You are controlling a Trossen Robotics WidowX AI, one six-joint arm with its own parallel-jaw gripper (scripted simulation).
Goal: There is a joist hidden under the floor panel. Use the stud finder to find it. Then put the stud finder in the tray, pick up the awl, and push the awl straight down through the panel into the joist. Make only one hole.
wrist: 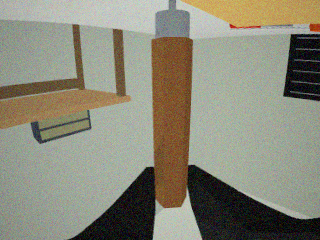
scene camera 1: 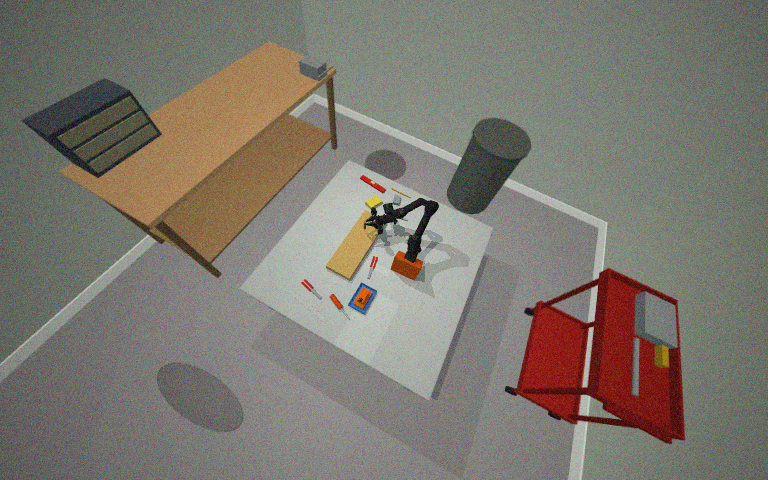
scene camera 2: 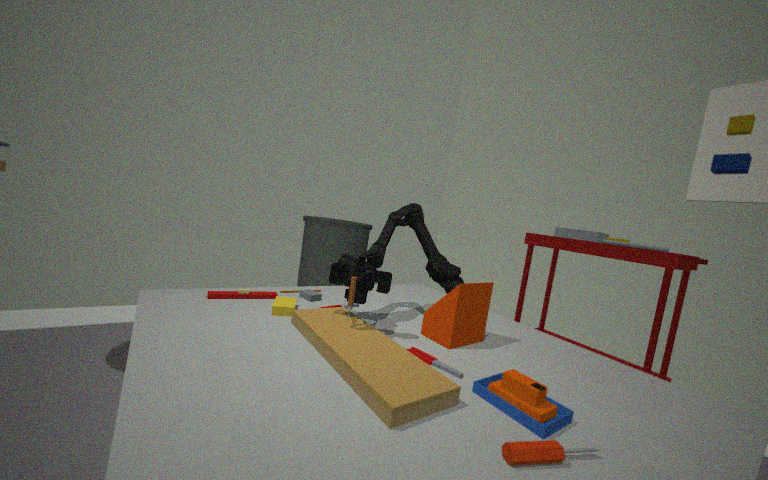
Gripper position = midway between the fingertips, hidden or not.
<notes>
The gripper (scene camera 2: 353,282) carries an awl. Further things: an orange stud finder (scene camera 2: 528,395).
The gripper also shows in the wrist view (wrist: 170,173). The wrist view does not show the orange stud finder: it is out of frame.
</notes>
